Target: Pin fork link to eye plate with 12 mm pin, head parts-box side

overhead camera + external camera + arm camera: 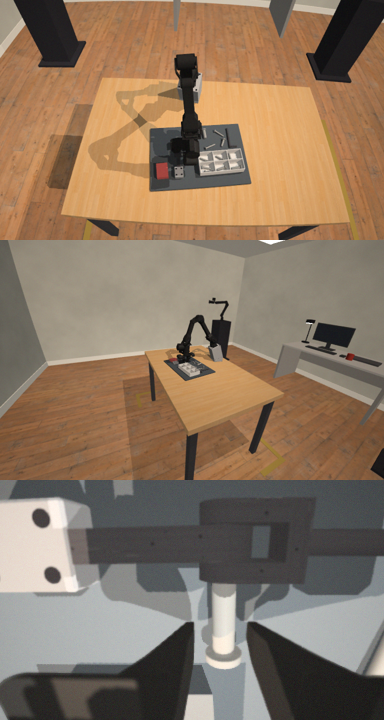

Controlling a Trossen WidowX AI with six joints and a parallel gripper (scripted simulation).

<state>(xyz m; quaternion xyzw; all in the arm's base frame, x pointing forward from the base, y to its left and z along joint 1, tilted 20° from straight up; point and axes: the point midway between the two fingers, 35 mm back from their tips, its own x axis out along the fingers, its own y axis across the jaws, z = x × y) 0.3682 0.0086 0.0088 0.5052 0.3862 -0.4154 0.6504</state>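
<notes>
Now: hand 30 mm above the pale pin and 10 mm to the left of it. Round my hand: dark eye plate bar (50 mm to the right, 30 mm below, 20 mm ahead); light grey block (100 mm ahead, 40 mm to the right, 30 mm below); red block (110 mm to the right, 90 mm ahead, 30 mm below).
</notes>
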